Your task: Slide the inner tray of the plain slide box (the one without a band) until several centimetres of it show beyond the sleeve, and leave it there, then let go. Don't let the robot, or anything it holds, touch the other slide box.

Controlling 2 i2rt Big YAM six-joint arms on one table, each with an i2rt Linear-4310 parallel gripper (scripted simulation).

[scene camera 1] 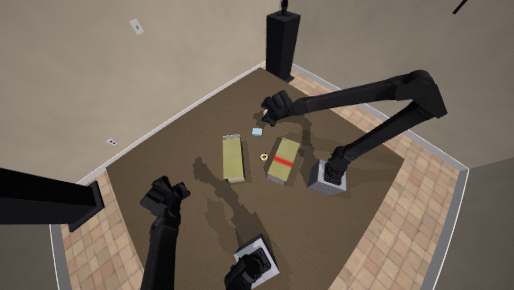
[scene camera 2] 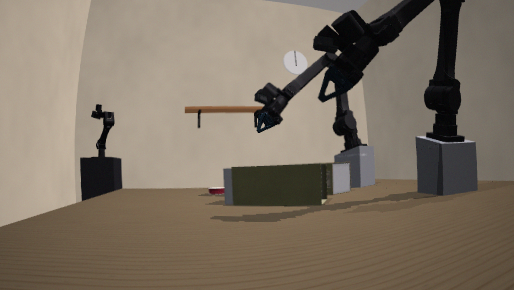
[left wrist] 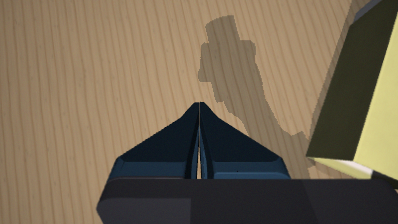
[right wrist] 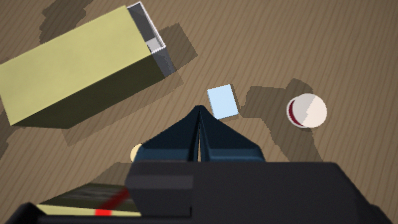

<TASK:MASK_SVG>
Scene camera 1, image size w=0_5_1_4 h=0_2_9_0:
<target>slide box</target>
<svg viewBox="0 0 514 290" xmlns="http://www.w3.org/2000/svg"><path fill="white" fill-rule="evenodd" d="M239 134L223 136L224 180L227 183L246 181L243 148Z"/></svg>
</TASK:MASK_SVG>
